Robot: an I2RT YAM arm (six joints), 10 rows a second.
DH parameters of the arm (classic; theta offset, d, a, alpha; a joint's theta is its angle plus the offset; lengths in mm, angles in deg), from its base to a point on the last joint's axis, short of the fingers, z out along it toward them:
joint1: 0 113.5 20 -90
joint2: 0 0 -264 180
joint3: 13.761 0 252.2 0
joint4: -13.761 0 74 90
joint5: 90 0 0 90
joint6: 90 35.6 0 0
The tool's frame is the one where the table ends.
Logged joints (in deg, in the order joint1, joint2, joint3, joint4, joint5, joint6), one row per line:
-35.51 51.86 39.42 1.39 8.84 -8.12
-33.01 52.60 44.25 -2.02 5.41 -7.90
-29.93 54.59 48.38 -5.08 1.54 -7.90
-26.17 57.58 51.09 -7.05 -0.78 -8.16
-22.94 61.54 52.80 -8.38 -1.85 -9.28
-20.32 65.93 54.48 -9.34 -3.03 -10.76
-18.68 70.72 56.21 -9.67 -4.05 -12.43
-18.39 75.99 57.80 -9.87 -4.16 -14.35
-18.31 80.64 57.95 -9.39 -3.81 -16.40
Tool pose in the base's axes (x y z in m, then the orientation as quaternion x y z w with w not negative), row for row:
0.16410 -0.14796 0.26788 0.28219 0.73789 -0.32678 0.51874
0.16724 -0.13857 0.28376 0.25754 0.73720 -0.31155 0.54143
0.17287 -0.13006 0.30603 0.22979 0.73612 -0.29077 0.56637
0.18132 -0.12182 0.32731 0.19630 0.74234 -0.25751 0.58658
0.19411 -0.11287 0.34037 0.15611 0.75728 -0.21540 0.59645
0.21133 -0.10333 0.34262 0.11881 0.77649 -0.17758 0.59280
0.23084 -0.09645 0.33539 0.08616 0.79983 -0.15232 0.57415
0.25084 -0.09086 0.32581 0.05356 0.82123 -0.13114 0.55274
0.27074 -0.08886 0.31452 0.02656 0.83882 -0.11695 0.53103
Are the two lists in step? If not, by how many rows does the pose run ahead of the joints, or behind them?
The pose runs 2 rows behind the joints: the pose in row i belongs to the joints in row i - 2.
